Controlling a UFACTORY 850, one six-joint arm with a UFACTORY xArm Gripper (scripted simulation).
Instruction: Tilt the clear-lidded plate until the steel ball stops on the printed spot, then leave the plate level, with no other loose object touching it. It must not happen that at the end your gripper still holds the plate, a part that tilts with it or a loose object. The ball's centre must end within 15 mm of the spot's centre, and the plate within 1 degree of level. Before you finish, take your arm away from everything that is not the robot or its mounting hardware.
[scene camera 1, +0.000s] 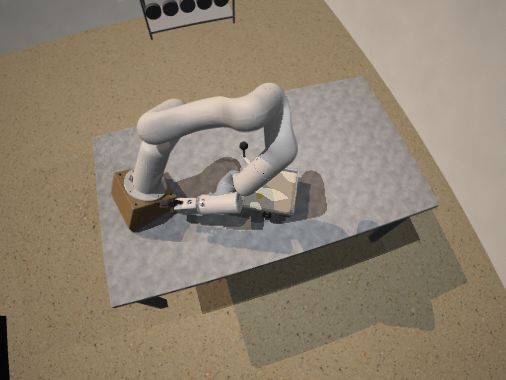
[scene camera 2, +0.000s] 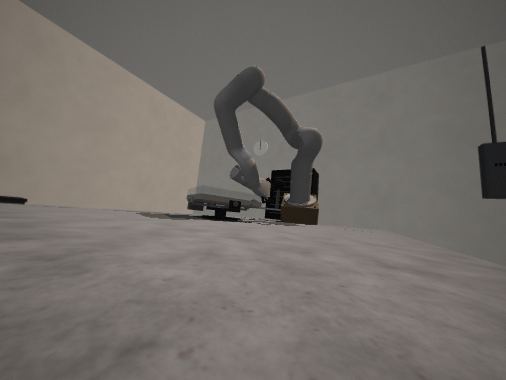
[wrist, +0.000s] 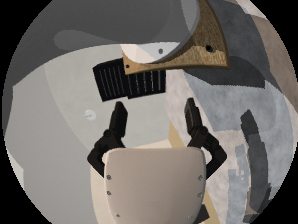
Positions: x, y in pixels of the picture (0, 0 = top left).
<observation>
A clear-lidded plate (scene camera 1: 277, 196) is 135 cm from the lens.
</observation>
